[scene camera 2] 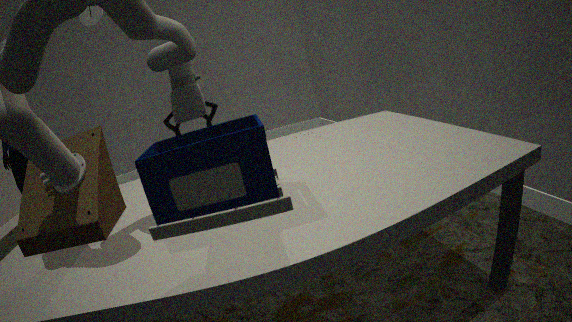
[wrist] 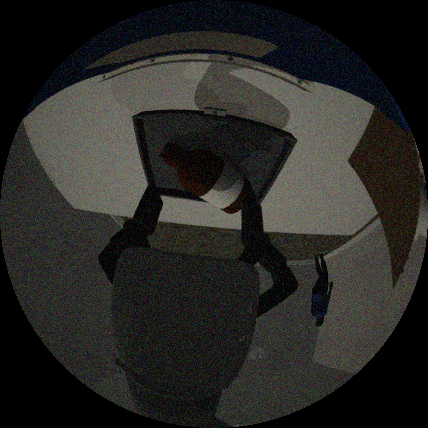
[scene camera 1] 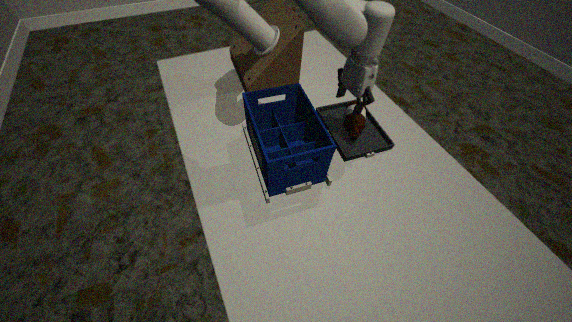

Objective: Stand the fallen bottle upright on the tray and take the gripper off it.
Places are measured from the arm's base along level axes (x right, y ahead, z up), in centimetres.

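Where they show: gripper, fingertip midpoint: (wrist: 199, 195) (scene camera 1: 348, 105); arm's base, link origin: (scene camera 2: 69, 173) (scene camera 1: 267, 41).
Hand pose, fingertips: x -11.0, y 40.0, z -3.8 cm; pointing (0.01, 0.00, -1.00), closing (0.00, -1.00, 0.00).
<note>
Things, the pixels of their top centre, and the offset from my fingertips.
- brown bottle, top centre: (wrist: 199, 189) (scene camera 1: 357, 114) dx -4.7, dy +1.2, dz -5.1 cm
- tall blue crate, top centre: (scene camera 2: 198, 135) (scene camera 1: 285, 117) dx +23.6, dy +1.1, dz +4.5 cm
- low pale rail, top centre: (scene camera 2: 214, 213) (scene camera 1: 254, 156) dx +33.4, dy -0.2, dz -10.0 cm
The brown bottle (scene camera 1: 355, 124) (wrist: 200, 169) with a white label lies on its side on the dark tray (scene camera 1: 372, 142) (wrist: 262, 147). In the wrist view its neck points to the upper left, and its labelled base end is at the lower right, partly covered by the right finger. My gripper (scene camera 1: 350, 103) (scene camera 2: 193, 130) (wrist: 199, 195) is open and empty, low over the base end of the bottle. Whether a finger touches the bottle I cannot tell. In scene camera 2 the crate hides the bottle, the tray and the fingertips.
A tall blue crate (scene camera 1: 300, 172) (scene camera 2: 260, 165) with compartments stands right beside the tray, with a low pale rail (scene camera 2: 225, 219) along its foot. A wooden block (scene camera 1: 282, 60) (scene camera 2: 112, 200) (wrist: 392, 175) stands behind, by the arm's base. A small dark figure (wrist: 320, 297) shows in the background.
</note>
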